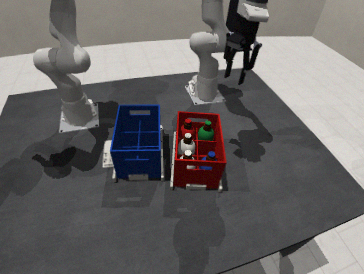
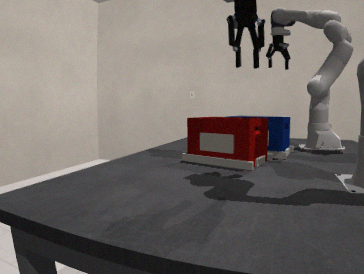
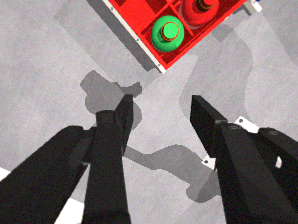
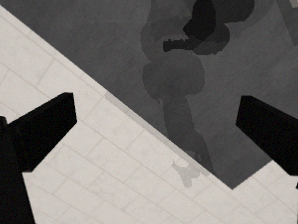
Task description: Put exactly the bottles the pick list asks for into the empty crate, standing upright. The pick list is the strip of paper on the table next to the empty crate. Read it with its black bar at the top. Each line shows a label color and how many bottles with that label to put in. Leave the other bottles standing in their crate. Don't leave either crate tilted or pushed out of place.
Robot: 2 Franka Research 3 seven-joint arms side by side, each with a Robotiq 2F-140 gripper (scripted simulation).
Labels:
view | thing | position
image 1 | my left gripper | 233, 80
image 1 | red crate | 211, 178
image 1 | blue crate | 126, 158
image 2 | red crate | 234, 138
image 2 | blue crate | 278, 138
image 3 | my left gripper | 161, 108
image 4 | my right gripper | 157, 109

